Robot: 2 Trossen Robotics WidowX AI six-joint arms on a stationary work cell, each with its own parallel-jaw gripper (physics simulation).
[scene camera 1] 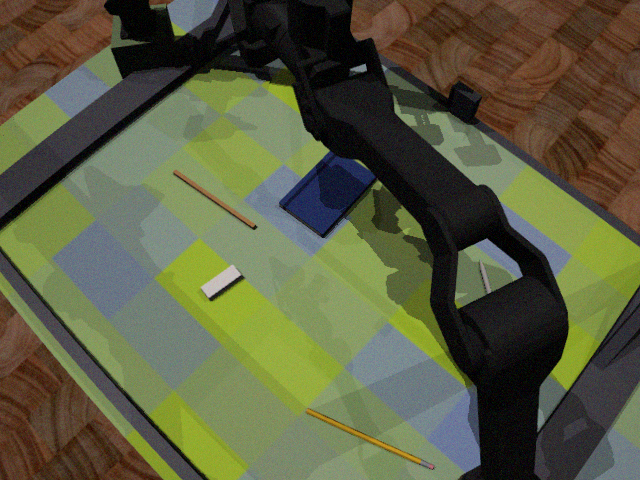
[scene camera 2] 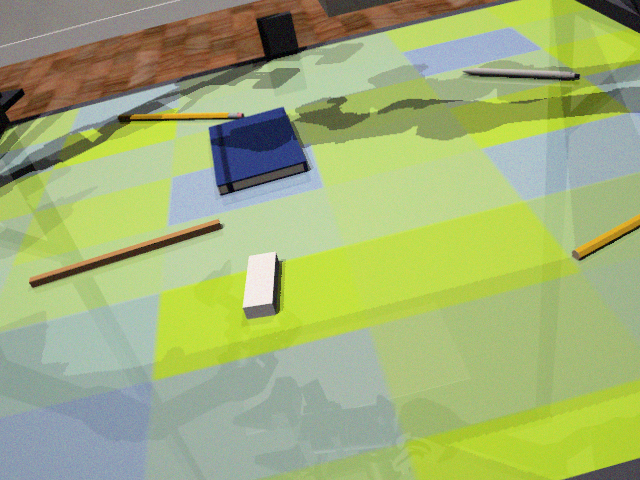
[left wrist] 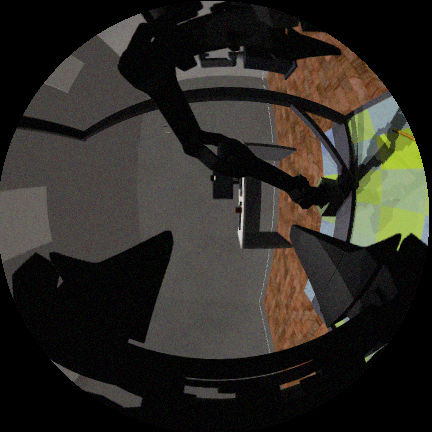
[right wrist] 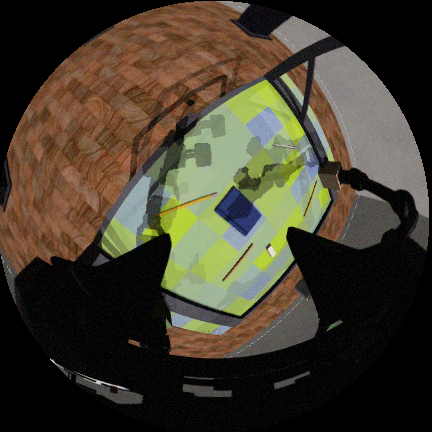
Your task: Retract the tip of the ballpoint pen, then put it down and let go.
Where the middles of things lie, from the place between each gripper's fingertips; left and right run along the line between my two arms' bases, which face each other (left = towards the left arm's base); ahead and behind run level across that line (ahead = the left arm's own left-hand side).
Now: left hand 420 mm above the brown stick point(scene camera 2: 176, 237), 90 mm short of it and 20 mm to the right of it. From my left hand the other things lie so: block point(scene camera 2: 260, 298): 410 mm below, 160 mm to the left, 150 mm ahead; then ballpoint pen point(scene camera 2: 474, 71): 420 mm below, 400 mm to the left, 180 mm behind.
The brown stick lies 300 mm ahead of my right hand, 280 mm below it and 20 mm to the left of it. Round my right hand: block: 360 mm ahead, 280 mm below, 160 mm to the left; then ballpoint pen: 400 mm to the left, 280 mm below, 30 mm ahead.
